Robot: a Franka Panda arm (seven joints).
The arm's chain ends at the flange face. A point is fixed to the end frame.
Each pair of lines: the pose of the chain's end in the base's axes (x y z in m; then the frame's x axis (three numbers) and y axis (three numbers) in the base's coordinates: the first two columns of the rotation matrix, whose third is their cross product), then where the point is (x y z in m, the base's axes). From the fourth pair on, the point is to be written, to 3 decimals.
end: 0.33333 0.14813 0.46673 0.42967 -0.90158 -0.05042 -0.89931 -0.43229 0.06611
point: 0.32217 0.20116 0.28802
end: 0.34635 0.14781 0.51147 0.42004 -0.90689 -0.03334 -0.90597 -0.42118 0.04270
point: 0.34092 0.19996 0.33223
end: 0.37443 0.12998 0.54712 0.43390 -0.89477 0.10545 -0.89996 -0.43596 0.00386
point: 0.38539 0.16239 0.36353
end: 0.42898 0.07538 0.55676 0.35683 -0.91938 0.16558 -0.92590 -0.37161 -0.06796
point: 0.459 0.101 0.374
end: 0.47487 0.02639 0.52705 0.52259 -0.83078 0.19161 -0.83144 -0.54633 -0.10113
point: 0.507 0.057 0.346
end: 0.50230 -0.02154 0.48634 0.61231 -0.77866 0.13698 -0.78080 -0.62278 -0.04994
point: 0.517 0.014 0.304
